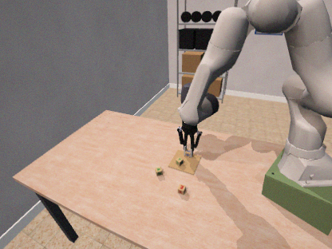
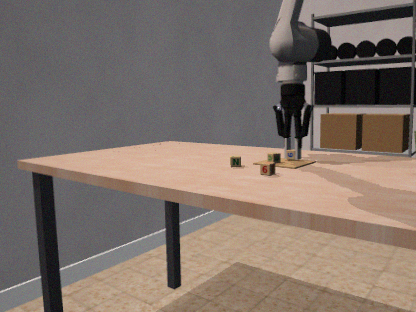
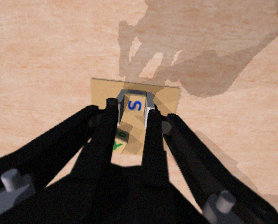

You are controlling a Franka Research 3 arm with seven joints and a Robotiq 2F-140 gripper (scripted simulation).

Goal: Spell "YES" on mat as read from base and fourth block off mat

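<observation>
My gripper is now 2 cm above the S block. Also, from my hand: green N block 16 cm to the left, 12 cm ahead, 3 cm below; then Y block 7 cm to the left, 3 cm ahead, 2 cm below; then tan mat 5 cm to the left, 4 cm below, 1 cm ahead.
</observation>
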